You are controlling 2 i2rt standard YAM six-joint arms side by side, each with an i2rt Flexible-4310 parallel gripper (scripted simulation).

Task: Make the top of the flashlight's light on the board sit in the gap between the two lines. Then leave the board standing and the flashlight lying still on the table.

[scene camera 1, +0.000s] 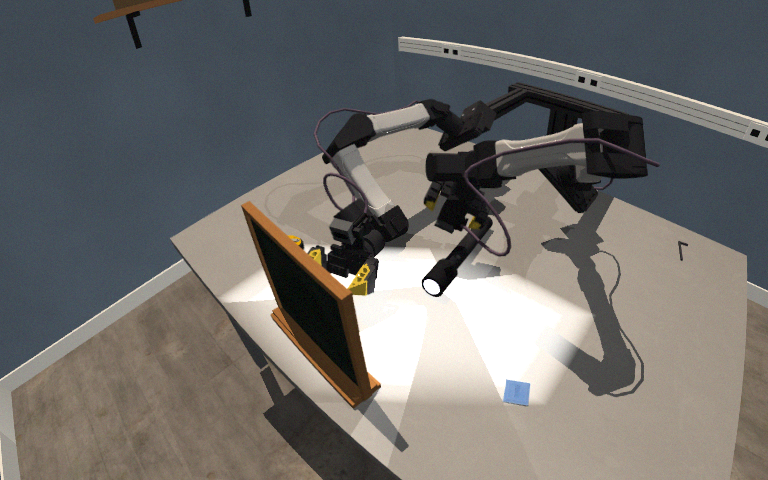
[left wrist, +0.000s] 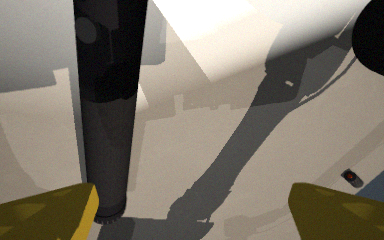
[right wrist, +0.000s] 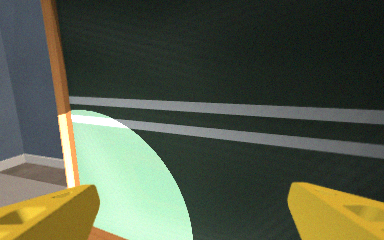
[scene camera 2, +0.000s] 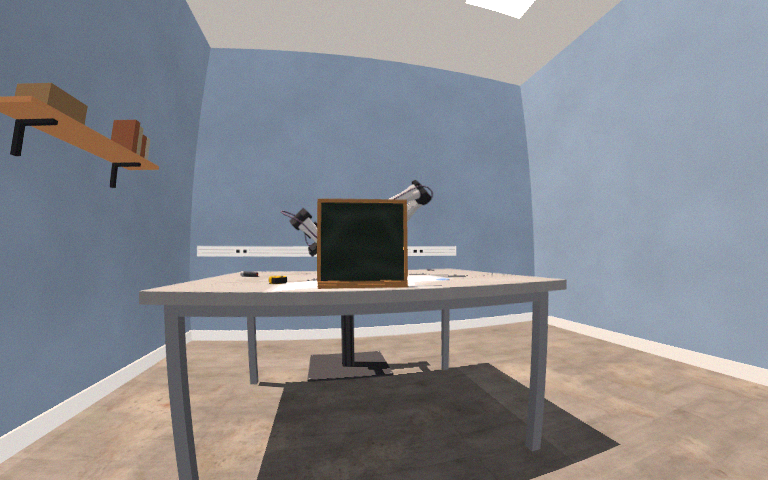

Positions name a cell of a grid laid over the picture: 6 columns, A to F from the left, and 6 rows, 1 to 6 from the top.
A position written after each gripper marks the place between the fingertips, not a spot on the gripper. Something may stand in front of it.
In view: the left gripper (left wrist: D5), the right gripper (scene camera 1: C4), a wood-framed board (scene camera 1: C4) and a black flashlight (scene camera 1: D4).
The wood-framed board is seen too in the right wrist view (right wrist: C3) and in scene camera 2 (scene camera 2: C4). The black flashlight also shows in the left wrist view (left wrist: B2). The right gripper shows as well in the right wrist view (right wrist: D5). The left wrist view does not show the wood-framed board: it is out of frame. The right wrist view does not show the black flashlight: it is out of frame.
